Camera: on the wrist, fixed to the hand. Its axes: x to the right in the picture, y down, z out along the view.
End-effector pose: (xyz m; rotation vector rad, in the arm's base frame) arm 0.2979 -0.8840 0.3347 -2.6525 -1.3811 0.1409
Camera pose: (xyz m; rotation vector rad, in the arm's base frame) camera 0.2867 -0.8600 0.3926 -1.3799 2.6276 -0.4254
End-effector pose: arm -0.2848 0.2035 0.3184 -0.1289 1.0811 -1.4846
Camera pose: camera -0.3457 0.2160 0.3045 1.4761 0.4800 1.3718
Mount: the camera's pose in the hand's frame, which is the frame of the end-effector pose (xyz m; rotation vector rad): 0.0124 -0.0327 -0.0532 0.0167 0.7657 3.0425
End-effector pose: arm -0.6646 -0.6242 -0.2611 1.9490 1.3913 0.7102
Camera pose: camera -0.7200 -0.5947 -0.2501 -1.1412 1.6188 -1.2311
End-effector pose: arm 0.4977 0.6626 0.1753 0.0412 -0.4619 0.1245
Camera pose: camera 0.5364 0.6352 0.1329 0.7268 -0.6812 -2.9752
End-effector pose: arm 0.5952 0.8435 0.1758 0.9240 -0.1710 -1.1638
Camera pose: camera 0.6070 0.8586 0.1151 0.1396 -0.5522 1.9391
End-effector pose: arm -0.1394 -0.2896 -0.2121 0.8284 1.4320 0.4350
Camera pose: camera -0.1962 -0.2897 -0.2408 -1.4833 0.4996 -1.8794
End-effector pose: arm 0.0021 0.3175 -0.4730 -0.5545 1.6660 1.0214
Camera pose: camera -0.0053 0.2571 -0.4918 -1.3404 -0.8345 -1.0548
